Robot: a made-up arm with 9 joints.
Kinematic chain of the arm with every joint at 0, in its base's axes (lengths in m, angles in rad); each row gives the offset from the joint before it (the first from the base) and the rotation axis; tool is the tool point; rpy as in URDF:
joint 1: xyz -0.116 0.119 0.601 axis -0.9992 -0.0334 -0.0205
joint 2: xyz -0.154 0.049 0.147 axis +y
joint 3: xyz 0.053 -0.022 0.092 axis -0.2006 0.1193 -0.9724
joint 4: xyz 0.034 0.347 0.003 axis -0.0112 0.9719 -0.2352
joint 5: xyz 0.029 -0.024 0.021 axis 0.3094 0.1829 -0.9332
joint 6: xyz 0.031 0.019 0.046 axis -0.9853 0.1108 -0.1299
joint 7: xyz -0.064 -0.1 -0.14 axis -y
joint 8: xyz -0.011 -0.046 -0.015 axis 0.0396 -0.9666 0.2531
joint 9: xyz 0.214 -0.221 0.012 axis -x
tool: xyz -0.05 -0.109 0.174 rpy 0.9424 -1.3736 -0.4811
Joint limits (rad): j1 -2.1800..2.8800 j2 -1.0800..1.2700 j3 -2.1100..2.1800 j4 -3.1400..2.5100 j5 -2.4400..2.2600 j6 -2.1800..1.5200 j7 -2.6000..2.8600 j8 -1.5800..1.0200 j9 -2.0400..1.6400
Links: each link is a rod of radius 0.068 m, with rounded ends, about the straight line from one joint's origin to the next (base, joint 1, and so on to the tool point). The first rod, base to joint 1, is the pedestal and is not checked.
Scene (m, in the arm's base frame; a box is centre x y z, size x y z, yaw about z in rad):
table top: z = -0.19
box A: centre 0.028 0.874 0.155 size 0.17 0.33 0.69 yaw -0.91
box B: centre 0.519 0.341 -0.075 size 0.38 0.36 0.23 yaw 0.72
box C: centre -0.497 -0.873 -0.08 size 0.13 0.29 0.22 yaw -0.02
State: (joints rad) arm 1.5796 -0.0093 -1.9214 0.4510 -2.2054 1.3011 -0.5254 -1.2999 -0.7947
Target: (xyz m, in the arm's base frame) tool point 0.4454 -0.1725 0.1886
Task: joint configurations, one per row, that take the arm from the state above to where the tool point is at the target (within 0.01 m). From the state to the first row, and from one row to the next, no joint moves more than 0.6 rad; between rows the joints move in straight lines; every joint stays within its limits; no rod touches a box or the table.
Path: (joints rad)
1: 1.7963 -0.1215 -1.9528 0.2842 -2.1086 0.7755 -0.6817 -1.1807 -0.7417
2: 2.0131 -0.2338 -1.9843 0.1174 -2.0119 0.2500 -0.8381 -1.0616 -0.6886
3: 2.2298 -0.3460 -2.0157 -0.0494 -1.9151 -0.2756 -0.9944 -0.9424 -0.6356
4: 2.4465 -0.4583 -2.0471 -0.2161 -1.8183 -0.8012 -1.1507 -0.8232 -0.5826
5: 2.6633 -0.5705 -2.0786 -0.3829 -1.7215 -1.3267 -1.3070 -0.7041 -0.5296
6: 2.8800 -0.6828 -2.1100 -0.5497 -1.6248 -1.8523 -1.4634 -0.5849 -0.4765
7: 2.6628 -0.2598 -1.5175 -0.4659 -1.6418 -1.3922 -1.3728 -0.8337 -0.2783
8: 2.4456 0.1631 -0.9249 -0.3822 -1.6587 -0.9321 -1.2822 -1.0825 -0.0802
9: 2.2283 0.5860 -0.3324 -0.2984 -1.6757 -0.4720 -1.1916 -1.3312 0.1180
10: 2.0111 1.0090 0.2601 -0.2146 -1.6927 -0.0119 -1.1011 -1.5800 0.3162
11: 2.1855 1.0655 -0.0996 0.1203 -1.7797 0.3729 -0.9003 -1.4872 -0.1064
12: 2.3598 1.1219 -0.4593 0.4552 -1.8667 0.7577 -0.6994 -1.3944 -0.5291
13: 2.5342 1.1784 -0.8191 0.7900 -1.9537 1.1425 -0.4986 -1.3016 -0.9517

